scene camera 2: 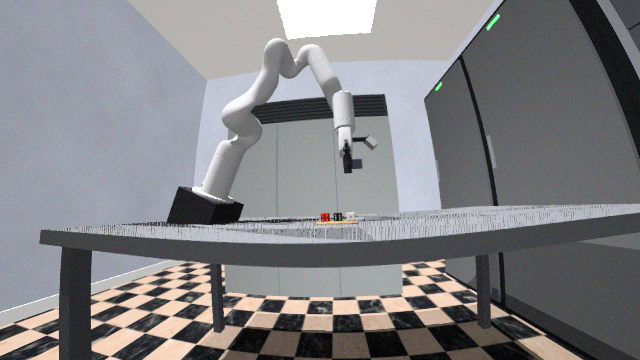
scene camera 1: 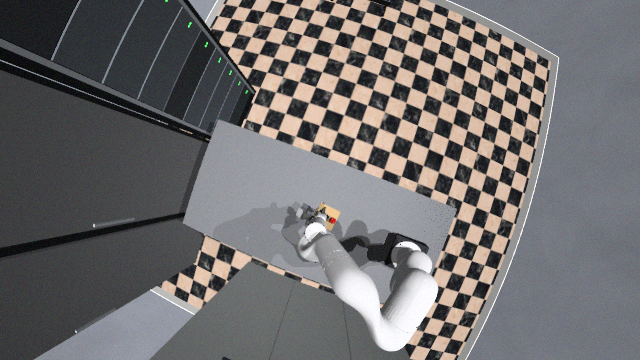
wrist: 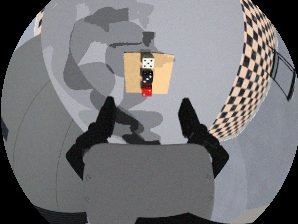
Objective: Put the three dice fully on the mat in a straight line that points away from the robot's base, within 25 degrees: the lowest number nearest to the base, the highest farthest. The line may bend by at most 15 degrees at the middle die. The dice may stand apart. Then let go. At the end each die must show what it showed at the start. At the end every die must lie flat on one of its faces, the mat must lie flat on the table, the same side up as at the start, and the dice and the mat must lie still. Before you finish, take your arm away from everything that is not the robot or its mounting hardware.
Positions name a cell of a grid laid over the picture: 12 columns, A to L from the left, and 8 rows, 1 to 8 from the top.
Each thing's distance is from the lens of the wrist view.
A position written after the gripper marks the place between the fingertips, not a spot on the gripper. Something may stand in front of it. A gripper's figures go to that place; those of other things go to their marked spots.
gripper (wrist: F4): 0.13 m
mat (wrist: G3): 0.30 m
